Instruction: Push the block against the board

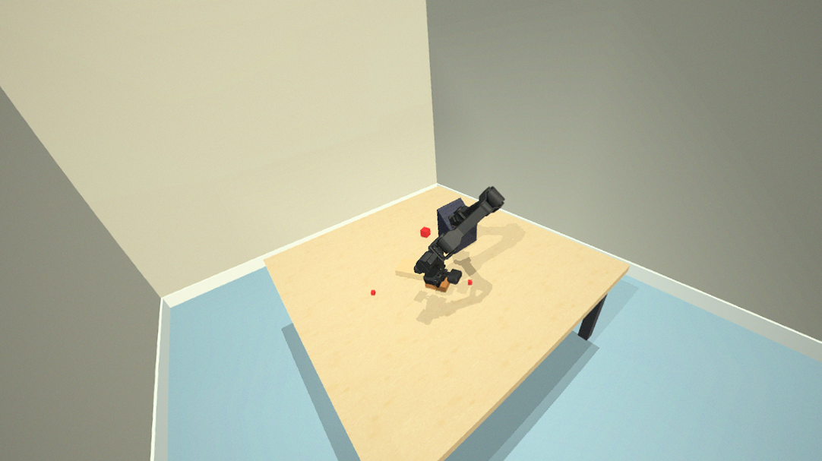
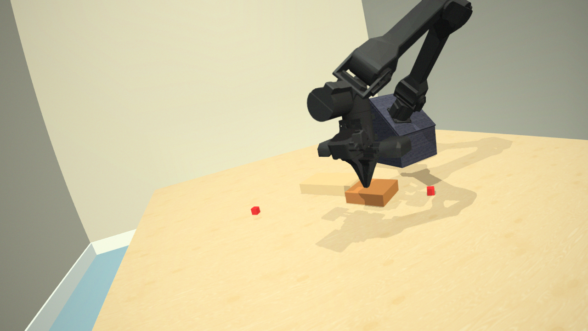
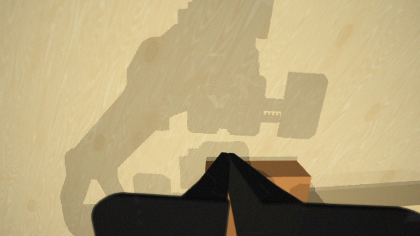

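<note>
Right now the orange-brown square block is 50 mm behind my gripper tip, 80 mm to the right of it and 50 mm below it. Also, from my gripper tip: pale board: 210 mm to the right, 50 mm below.
</note>
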